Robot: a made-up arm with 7 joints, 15 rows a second.
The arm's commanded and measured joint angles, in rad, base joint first. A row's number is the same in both.
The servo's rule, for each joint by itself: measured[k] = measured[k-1] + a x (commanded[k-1-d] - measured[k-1]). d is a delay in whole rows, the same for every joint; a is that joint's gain. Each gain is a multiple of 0.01, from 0.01 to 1. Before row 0 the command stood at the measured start. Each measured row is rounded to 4 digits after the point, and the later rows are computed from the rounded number. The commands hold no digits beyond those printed.
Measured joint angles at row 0: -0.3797, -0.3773, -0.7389, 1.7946, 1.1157, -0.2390, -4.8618
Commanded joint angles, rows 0 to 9: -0.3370, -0.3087, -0.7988, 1.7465, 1.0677, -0.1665, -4.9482; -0.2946, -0.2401, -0.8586, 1.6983, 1.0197, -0.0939, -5.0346; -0.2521, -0.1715, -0.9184, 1.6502, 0.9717, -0.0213, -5.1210; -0.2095, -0.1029, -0.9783, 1.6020, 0.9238, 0.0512, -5.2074; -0.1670, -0.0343, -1.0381, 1.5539, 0.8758, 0.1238, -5.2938; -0.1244, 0.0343, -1.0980, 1.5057, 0.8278, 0.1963, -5.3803; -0.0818, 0.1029, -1.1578, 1.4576, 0.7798, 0.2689, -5.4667; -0.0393, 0.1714, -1.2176, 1.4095, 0.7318, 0.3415, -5.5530; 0.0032, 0.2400, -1.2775, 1.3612, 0.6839, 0.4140, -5.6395; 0.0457, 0.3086, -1.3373, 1.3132, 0.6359, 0.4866, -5.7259
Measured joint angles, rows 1 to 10: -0.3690, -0.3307, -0.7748, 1.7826, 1.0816, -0.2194, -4.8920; -0.3504, -0.2691, -0.8251, 1.7615, 1.0377, -0.1855, -4.9419; -0.3258, -0.2027, -0.8811, 1.7337, 0.9908, -0.1412, -5.0046; -0.2967, -0.1348, -0.9394, 1.7008, 0.9432, -0.0893, -5.0756; -0.2643, -0.0665, -0.9986, 1.6641, 0.8953, -0.0318, -5.1520; -0.2293, 0.0020, -1.0582, 1.6245, 0.8474, 0.0298, -5.2319; -0.1924, 0.0706, -1.1180, 1.5828, 0.7994, 0.0944, -5.3141; -0.1541, 0.1391, -1.1778, 1.5395, 0.7514, 0.1611, -5.3977; -0.1148, 0.2077, -1.2376, 1.4949, 0.7035, 0.2294, -5.4823; -0.0747, 0.2763, -1.2974, 1.4495, 0.6555, 0.2988, -5.5676
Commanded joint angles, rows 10 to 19: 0.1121, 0.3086, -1.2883, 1.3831, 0.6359, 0.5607, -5.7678; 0.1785, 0.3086, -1.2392, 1.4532, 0.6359, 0.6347, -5.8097; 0.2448, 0.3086, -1.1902, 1.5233, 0.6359, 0.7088, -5.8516; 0.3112, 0.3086, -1.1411, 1.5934, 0.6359, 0.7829, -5.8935; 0.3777, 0.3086, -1.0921, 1.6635, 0.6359, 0.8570, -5.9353; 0.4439, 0.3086, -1.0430, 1.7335, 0.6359, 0.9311, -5.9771; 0.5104, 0.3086, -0.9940, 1.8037, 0.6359, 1.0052, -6.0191; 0.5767, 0.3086, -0.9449, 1.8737, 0.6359, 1.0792, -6.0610; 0.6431, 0.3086, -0.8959, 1.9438, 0.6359, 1.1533, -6.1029; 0.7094, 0.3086, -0.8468, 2.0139, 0.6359, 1.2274, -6.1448
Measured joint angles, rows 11 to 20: -0.0280, 0.2983, -1.2919, 1.4329, 0.6416, 0.3695, -5.6377; 0.0236, 0.3053, -1.2603, 1.4380, 0.6376, 0.4411, -5.6979; 0.0789, 0.3075, -1.2182, 1.4593, 0.6364, 0.5134, -5.7517; 0.1370, 0.3082, -1.1719, 1.4928, 0.6360, 0.5862, -5.8013; 0.1972, 0.3085, -1.1240, 1.5355, 0.6359, 0.6593, -5.8482; 0.2589, 0.3086, -1.0754, 1.5850, 0.6359, 0.7327, -5.8933; 0.3218, 0.3086, -1.0266, 1.6397, 0.6359, 0.8063, -5.9373; 0.3855, 0.3086, -0.9776, 1.6982, 0.6359, 0.8800, -5.9806; 0.4499, 0.3086, -0.9286, 1.7596, 0.6359, 0.9538, -6.0234; 0.5148, 0.3086, -0.8795, 1.8232, 0.6359, 1.0277, -6.0659
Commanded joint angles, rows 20 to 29: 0.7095, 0.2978, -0.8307, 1.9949, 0.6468, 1.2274, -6.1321; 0.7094, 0.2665, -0.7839, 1.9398, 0.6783, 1.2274, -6.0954; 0.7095, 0.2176, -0.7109, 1.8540, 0.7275, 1.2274, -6.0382; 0.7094, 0.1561, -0.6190, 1.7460, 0.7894, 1.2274, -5.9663; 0.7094, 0.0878, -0.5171, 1.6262, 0.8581, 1.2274, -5.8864; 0.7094, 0.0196, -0.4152, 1.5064, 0.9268, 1.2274, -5.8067; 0.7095, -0.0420, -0.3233, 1.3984, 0.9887, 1.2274, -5.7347; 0.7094, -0.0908, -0.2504, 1.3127, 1.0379, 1.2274, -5.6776; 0.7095, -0.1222, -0.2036, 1.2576, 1.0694, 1.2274, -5.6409; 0.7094, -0.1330, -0.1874, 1.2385, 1.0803, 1.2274, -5.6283
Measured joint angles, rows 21 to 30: 0.5635, 0.3013, -0.8502, 1.8661, 0.6436, 1.0816, -6.0891; 0.6000, 0.2776, -0.8104, 1.8845, 0.6682, 1.1210, -6.0913; 0.6274, 0.2368, -0.7507, 1.8769, 0.7103, 1.1497, -6.0727; 0.6479, 0.1819, -0.6717, 1.8442, 0.7665, 1.1707, -6.0355; 0.6633, 0.1179, -0.5789, 1.7897, 0.8315, 1.1860, -5.9833; 0.6748, 0.0511, -0.4807, 1.7189, 0.8992, 1.1972, -5.9215; 0.6835, -0.0122, -0.3863, 1.6388, 0.9627, 1.2054, -5.8561; 0.6900, -0.0656, -0.3048, 1.5573, 1.0161, 1.2113, -5.7936; 0.6949, -0.1041, -0.2441, 1.4824, 1.0539, 1.2156, -5.7402; 0.6985, -0.1238, -0.2101, 1.4214, 1.0726, 1.2188, -5.7010
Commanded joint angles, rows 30 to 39: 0.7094, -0.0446, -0.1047, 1.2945, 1.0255, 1.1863, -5.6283; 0.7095, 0.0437, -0.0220, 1.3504, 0.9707, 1.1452, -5.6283; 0.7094, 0.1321, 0.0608, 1.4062, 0.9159, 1.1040, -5.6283; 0.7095, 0.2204, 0.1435, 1.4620, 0.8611, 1.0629, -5.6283; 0.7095, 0.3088, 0.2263, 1.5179, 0.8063, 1.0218, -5.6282; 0.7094, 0.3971, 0.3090, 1.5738, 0.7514, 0.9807, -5.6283; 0.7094, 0.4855, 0.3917, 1.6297, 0.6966, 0.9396, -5.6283; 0.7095, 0.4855, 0.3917, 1.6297, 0.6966, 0.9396, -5.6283; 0.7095, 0.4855, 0.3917, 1.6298, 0.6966, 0.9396, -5.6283; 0.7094, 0.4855, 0.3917, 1.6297, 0.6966, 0.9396, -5.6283
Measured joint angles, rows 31 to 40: 0.7012, -0.0699, -0.1469, 1.3897, 1.0392, 1.2100, -5.6756; 0.7033, 0.0073, -0.0720, 1.3799, 0.9906, 1.1925, -5.6590; 0.7048, 0.0922, 0.0077, 1.3865, 0.9376, 1.1686, -5.6483; 0.7060, 0.1794, 0.0892, 1.4054, 0.8833, 1.1401, -5.6413; 0.7069, 0.2674, 0.1715, 1.4335, 0.8286, 1.1082, -5.6367; 0.7075, 0.3556, 0.2540, 1.4686, 0.7738, 1.0738, -5.6338; 0.7080, 0.4439, 0.3366, 1.5089, 0.7190, 1.0376, -5.6319; 0.7084, 0.4722, 0.3697, 1.5391, 0.7031, 1.0111, -5.6306; 0.7087, 0.4812, 0.3829, 1.5618, 0.6985, 0.9918, -5.6298; 0.7089, 0.4841, 0.3882, 1.5788, 0.6972, 0.9777, -5.6293
